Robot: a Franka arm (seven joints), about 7 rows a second.
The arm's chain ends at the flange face. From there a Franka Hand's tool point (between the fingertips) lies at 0.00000 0.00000 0.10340 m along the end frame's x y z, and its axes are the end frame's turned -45 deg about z.
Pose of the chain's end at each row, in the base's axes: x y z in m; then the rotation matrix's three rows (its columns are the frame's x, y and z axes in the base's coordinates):
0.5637 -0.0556 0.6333; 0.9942 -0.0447 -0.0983; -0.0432 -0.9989 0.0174; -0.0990 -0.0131 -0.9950
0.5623 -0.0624 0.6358; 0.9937 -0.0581 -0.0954; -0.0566 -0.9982 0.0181; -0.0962 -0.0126 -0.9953
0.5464 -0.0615 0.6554; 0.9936 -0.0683 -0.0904; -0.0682 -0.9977 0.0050; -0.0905 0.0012 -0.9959
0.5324 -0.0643 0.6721; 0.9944 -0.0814 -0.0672; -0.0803 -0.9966 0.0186; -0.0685 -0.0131 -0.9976
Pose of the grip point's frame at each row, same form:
0.5535 -0.0538 0.5304; 0.7346 0.6714 -0.0983; 0.6758 -0.7369 0.0174; -0.0607 -0.0793 -0.9950
0.5524 -0.0605 0.5329; 0.7437 0.6616 -0.0954; 0.6658 -0.7459 0.0181; -0.0591 -0.0769 -0.9953
0.5371 -0.0610 0.5524; 0.7509 0.6543 -0.0904; 0.6573 -0.7537 0.0050; -0.0648 -0.0631 -0.9959
0.5255 -0.0624 0.5689; 0.7607 0.6456 -0.0672; 0.6479 -0.7615 0.0186; -0.0392 -0.0577 -0.9976

